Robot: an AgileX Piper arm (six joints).
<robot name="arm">
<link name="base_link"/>
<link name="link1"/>
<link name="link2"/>
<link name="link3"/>
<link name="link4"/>
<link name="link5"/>
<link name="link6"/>
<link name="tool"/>
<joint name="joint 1" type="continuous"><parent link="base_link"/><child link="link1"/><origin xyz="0 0 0.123"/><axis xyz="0 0 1"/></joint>
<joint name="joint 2" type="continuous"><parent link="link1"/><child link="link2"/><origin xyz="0 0 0"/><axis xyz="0 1 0"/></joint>
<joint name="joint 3" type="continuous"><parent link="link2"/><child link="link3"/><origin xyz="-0.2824 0 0.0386"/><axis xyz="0 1 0"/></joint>
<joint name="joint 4" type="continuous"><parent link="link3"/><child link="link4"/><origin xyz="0.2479 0 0.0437"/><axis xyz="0.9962 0 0.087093"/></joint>
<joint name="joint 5" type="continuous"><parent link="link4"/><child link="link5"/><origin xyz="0 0 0"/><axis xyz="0 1 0"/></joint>
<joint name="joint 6" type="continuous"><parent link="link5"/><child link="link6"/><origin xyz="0.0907 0 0.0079"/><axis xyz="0.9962 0 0.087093"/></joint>
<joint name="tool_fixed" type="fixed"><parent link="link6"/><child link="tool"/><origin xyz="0 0 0" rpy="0 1.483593 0"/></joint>
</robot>
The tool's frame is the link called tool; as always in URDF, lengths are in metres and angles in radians. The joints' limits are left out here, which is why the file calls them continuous.
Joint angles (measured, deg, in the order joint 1, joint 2, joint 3, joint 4, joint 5, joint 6), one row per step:
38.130 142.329 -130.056 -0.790 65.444 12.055
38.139 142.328 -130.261 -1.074 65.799 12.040
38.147 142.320 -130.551 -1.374 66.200 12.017
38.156 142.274 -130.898 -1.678 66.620 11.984
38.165 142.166 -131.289 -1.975 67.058 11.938
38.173 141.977 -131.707 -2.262 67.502 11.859
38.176 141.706 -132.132 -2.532 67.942 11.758
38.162 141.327 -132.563 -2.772 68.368 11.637
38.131 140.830 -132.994 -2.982 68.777 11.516
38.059 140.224 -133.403 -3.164 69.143 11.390
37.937 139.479 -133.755 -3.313 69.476 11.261
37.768 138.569 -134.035 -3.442 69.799 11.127
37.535 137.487 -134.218 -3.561 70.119 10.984
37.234 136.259 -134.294 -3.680 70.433 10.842
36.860 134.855 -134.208 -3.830 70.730 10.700
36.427 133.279 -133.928 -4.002 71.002 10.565
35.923 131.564 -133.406 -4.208 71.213 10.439
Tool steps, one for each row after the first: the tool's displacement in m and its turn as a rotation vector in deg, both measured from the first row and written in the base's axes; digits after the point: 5 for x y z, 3 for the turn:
0.00005 -0.00038 0.00085 -0.318 -0.060 0.053
0.00018 -0.00075 0.00215 -0.622 -0.167 0.111
0.00032 -0.00111 0.00407 -0.885 -0.339 0.174
0.00044 -0.00147 0.00677 -1.092 -0.578 0.244
0.00051 -0.00187 0.01034 -1.237 -0.897 0.337
0.00051 -0.00235 0.01470 -1.318 -1.282 0.437
0.00047 -0.00301 0.02008 -1.303 -1.753 0.531
0.00036 -0.00387 0.02655 -1.182 -2.312 0.598
0.00029 -0.00511 0.03391 -0.964 -2.957 0.622
0.00020 -0.00689 0.04227 -0.653 -3.674 0.592
-0.00003 -0.00927 0.05175 -0.270 -4.462 0.512
-0.00040 -0.01246 0.06228 0.159 -5.310 0.372
-0.00090 -0.01649 0.07355 0.607 -6.196 0.157
-0.00161 -0.02152 0.08553 1.038 -7.130 -0.134
-0.00268 -0.02744 0.09798 1.444 -8.082 -0.495
-0.00402 -0.03431 0.11036 1.785 -9.023 -0.937

